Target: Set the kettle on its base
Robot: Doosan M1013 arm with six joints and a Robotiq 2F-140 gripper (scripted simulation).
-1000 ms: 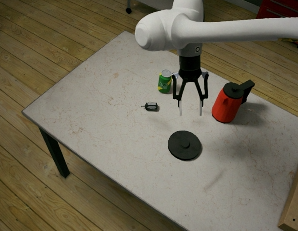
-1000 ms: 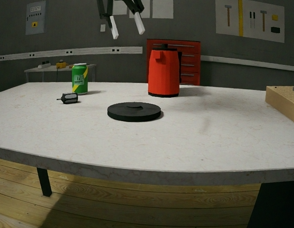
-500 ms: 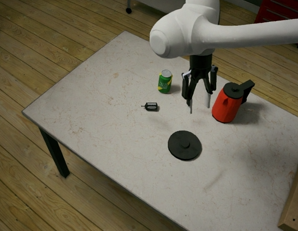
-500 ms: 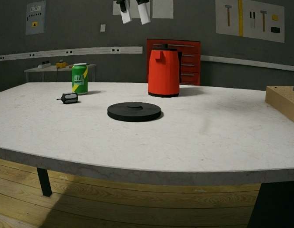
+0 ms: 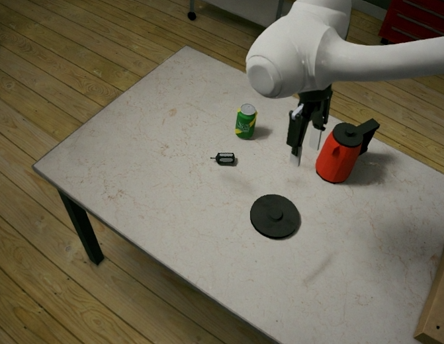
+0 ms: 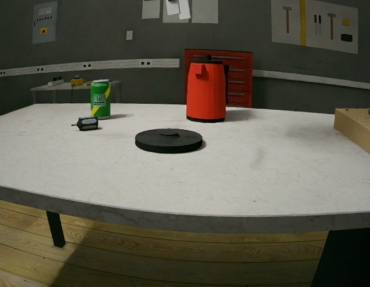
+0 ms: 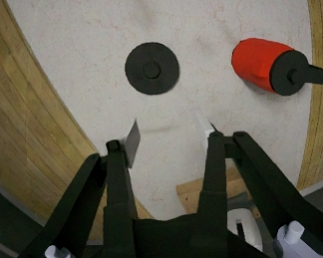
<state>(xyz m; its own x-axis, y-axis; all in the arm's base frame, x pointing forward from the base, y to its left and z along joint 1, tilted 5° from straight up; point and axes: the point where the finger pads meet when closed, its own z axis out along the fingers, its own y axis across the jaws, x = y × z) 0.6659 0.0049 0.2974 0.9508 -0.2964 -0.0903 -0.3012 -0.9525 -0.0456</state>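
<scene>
Now: hand 10 cm past the red kettle, 28 cm to the left of it and 22 cm above it. The rest, counted from my hand: black round base: 2 cm ahead, 2 cm to the left, 31 cm below; then black tool: 26 cm ahead, 8 cm to the right, 30 cm below.
</scene>
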